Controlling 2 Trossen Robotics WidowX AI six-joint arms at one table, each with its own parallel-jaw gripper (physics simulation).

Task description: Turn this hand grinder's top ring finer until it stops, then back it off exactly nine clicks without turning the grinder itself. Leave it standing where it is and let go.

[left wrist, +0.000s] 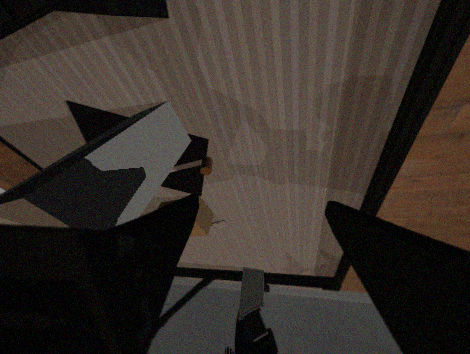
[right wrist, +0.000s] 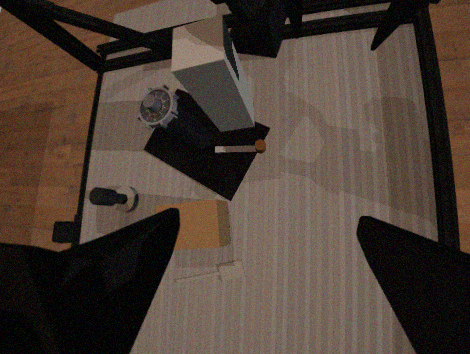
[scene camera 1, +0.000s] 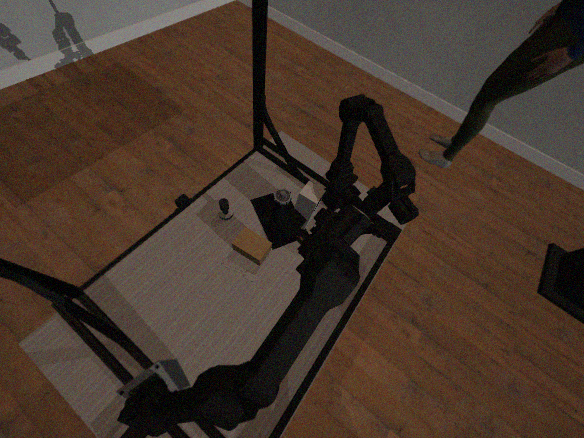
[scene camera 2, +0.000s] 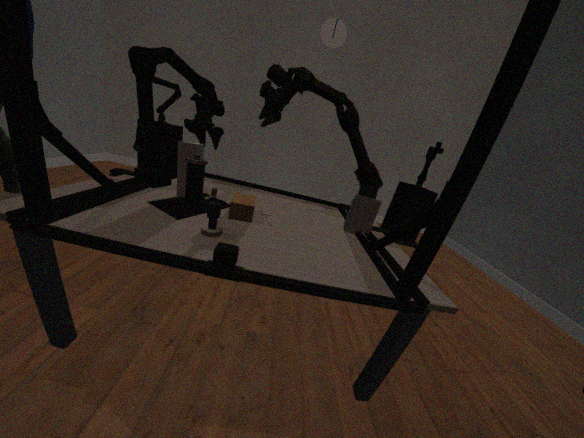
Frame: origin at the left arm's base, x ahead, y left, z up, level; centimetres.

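Seen in the pictures: left gripper, fingertip midpoint: (left wrist: 261, 203) (right wrist: 333, 42) (scene camera 2: 210, 148); right gripper, fingertip midpoint: (right wrist: 268, 221) (scene camera 2: 260, 122); left arm's base, link origin: (right wrist: 254, 8) (scene camera 1: 338, 190) (scene camera 2: 153, 166); right arm's base, link origin: (left wrist: 251, 313) (scene camera 1: 149, 392) (scene camera 2: 366, 201).
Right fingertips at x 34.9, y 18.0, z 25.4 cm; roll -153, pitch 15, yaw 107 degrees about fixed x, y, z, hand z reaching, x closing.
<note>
Pixels of each thing's middle, then the offset from my right fingertips to it.
- hand grinder, body centre: (right wrist: 179, 123) (scene camera 2: 195, 180) (scene camera 1: 280, 205) dz -23.6, dx -9.2, dy -23.2 cm
- black mat, body centre: (right wrist: 201, 139) (left wrist: 146, 157) (scene camera 2: 193, 204) (scene camera 1: 279, 217) dz -32.5, dx -9.2, dy -23.0 cm
- orange-brown knob, body centre: (right wrist: 260, 146) (left wrist: 206, 165) dz -30.7, dx -10.5, dy -9.9 cm
- pale box, body centre: (left wrist: 127, 161) (right wrist: 221, 86) (scene camera 1: 306, 207) (scene camera 2: 190, 170) dz -22.4, dx -16.8, dy -17.3 cm
- tan block, body centre: (right wrist: 193, 225) (left wrist: 183, 218) (scene camera 2: 243, 206) (scene camera 1: 252, 246) dz -29.6, dx +7.2, dy -17.0 cm
- round pale base, body centre: (right wrist: 113, 198) (scene camera 2: 213, 218) (scene camera 1: 224, 208) dz -28.1, dx +8.3, dy -35.6 cm
The hand grinder (scene camera 1: 282, 196) (scene camera 2: 195, 180) (right wrist: 157, 106) is a dark upright cylinder with a pale notched ring on top. It stands on a black mat (scene camera 1: 277, 230) (right wrist: 227, 177), close beside a pale box. A pale strip ending in an orange-brown knob (left wrist: 206, 166) (right wrist: 260, 146) shows over the mat. My left gripper (scene camera 2: 209, 141) (left wrist: 261, 203) is open and empty, above and behind the grinder in the scene camera 2 view. My right gripper (scene camera 2: 265, 120) (right wrist: 268, 221) is open and empty, higher up and apart from the grinder. The grinder cannot be made out in the left wrist view.
The pale box (scene camera 1: 306, 201) (scene camera 2: 183, 172) (left wrist: 160, 135) (right wrist: 215, 95) stands tall beside the grinder. A tan block (scene camera 1: 251, 246) (scene camera 2: 242, 207) (right wrist: 206, 225) and a dark-handled tool on a round pale base (scene camera 1: 224, 206) (scene camera 2: 213, 215) (right wrist: 105, 196) stand nearby. Black frame posts rise at the table edges.
</note>
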